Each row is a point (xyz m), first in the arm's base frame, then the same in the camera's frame.
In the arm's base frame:
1: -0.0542 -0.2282 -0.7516
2: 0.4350 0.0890 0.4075
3: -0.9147 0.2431 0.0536
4: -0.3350 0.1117 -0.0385
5: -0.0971 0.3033 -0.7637
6: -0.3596 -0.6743 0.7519
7: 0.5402 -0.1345 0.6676
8: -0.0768 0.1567 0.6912
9: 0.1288 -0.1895 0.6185
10: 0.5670 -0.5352 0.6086
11: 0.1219 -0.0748 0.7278
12: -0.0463 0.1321 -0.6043
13: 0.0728 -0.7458 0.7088
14: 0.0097 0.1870 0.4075
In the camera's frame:
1: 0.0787 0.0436 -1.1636
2: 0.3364 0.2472 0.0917
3: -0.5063 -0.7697 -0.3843
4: -0.1526 -0.2850 -0.4278
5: -0.3955 0.2124 -0.9872
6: 0.7099 -0.8419 0.0070
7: 0.6424 0.1765 0.2650
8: 0.1181 -0.2594 0.2982
9: 0.4875 -0.1899 0.1366
10: 0.9796 0.0647 0.0686
11: 0.4155 -0.1847 0.2778
12: -0.1852 0.1440 -0.8955
13: 0.9578 -0.4779 0.0078
14: 0.0580 -0.0876 0.0621

